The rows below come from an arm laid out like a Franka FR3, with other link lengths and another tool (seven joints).
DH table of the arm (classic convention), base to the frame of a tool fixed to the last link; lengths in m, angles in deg. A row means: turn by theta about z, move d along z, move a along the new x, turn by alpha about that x. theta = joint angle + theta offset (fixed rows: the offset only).
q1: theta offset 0; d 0.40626; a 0; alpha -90
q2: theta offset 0; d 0; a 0; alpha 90
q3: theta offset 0; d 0.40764; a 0.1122; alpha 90
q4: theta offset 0; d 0; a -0.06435; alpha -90
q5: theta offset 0; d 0.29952; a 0; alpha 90
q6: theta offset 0; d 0; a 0.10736; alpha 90
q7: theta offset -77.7; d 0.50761; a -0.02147; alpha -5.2
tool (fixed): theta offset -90; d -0.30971; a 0; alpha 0
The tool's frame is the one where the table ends.
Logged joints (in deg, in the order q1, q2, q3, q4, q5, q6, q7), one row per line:
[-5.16, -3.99, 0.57, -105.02, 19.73, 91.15, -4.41]
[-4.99, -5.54, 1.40, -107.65, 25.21, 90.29, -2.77]
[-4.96, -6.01, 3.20, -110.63, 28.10, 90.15, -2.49]
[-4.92, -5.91, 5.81, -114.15, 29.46, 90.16, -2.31]
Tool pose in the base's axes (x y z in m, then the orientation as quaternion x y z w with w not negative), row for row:
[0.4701, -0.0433, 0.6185, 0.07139, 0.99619, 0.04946, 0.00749]
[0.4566, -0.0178, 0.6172, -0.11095, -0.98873, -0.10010, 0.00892]
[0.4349, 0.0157, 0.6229, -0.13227, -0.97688, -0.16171, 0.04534]
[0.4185, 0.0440, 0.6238, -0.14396, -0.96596, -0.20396, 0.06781]
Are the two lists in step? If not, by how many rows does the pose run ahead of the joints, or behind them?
The pose runs 2 rows behind the joints: the pose in row i belongs to the joints in row i - 2.
